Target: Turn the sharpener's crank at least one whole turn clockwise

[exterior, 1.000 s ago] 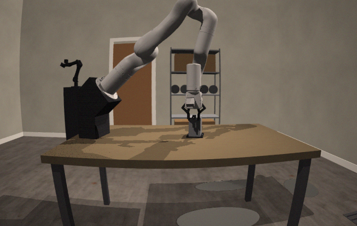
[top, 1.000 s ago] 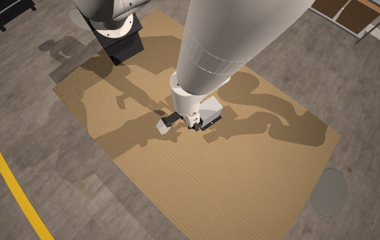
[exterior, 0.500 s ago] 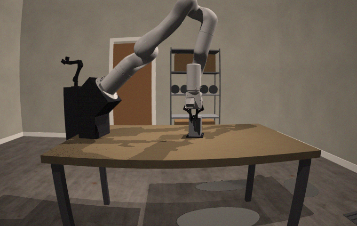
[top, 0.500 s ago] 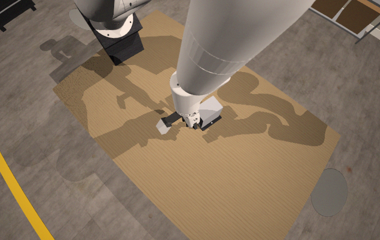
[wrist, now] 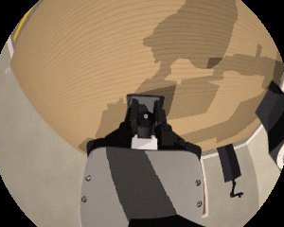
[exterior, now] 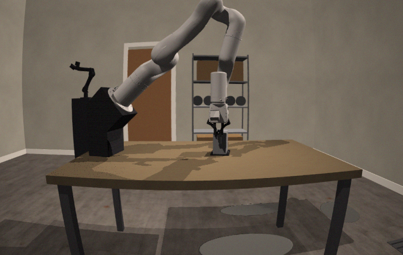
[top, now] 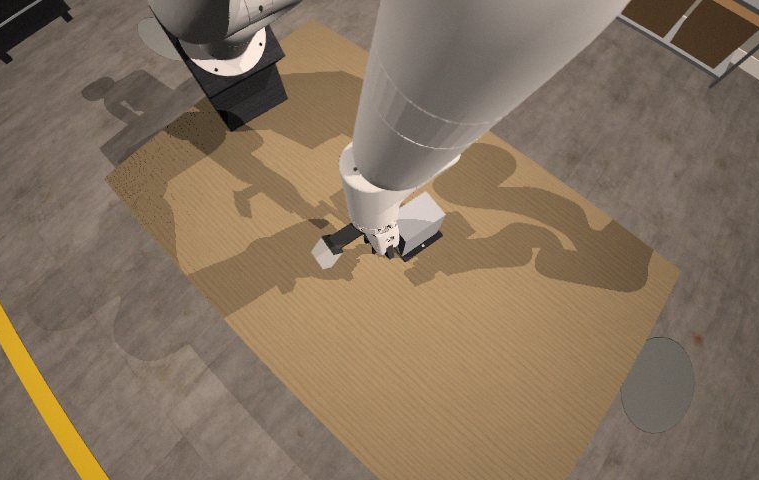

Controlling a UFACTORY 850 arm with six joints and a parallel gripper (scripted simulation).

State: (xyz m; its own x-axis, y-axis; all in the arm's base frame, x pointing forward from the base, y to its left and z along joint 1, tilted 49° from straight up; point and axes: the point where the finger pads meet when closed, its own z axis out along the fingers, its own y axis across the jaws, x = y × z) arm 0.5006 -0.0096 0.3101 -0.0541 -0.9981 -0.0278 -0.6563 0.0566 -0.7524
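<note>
Right now my hand is 20 mm to the right of the dark crank knob.
</note>
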